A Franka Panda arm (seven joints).
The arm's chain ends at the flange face. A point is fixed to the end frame.
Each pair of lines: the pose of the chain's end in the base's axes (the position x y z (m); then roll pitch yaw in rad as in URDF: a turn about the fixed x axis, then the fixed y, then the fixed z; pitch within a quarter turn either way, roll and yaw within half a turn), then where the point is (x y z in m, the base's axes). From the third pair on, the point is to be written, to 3 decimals.
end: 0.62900 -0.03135 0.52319 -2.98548 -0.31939 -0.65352
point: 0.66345 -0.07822 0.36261
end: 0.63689 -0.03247 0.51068 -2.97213 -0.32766 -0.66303
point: 0.67339 -0.07873 0.35037
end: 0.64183 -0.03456 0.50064 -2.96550 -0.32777 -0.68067
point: 0.678 -0.081 0.340
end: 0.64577 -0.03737 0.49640 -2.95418 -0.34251 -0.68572
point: 0.685 -0.084 0.337
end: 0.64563 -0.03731 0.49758 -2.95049 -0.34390 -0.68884
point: 0.685 -0.083 0.338
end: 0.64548 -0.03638 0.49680 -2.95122 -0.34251 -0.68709
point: 0.685 -0.082 0.337
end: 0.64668 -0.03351 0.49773 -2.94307 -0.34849 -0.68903
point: 0.688 -0.079 0.338
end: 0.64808 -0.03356 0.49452 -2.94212 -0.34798 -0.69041
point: 0.689 -0.079 0.335
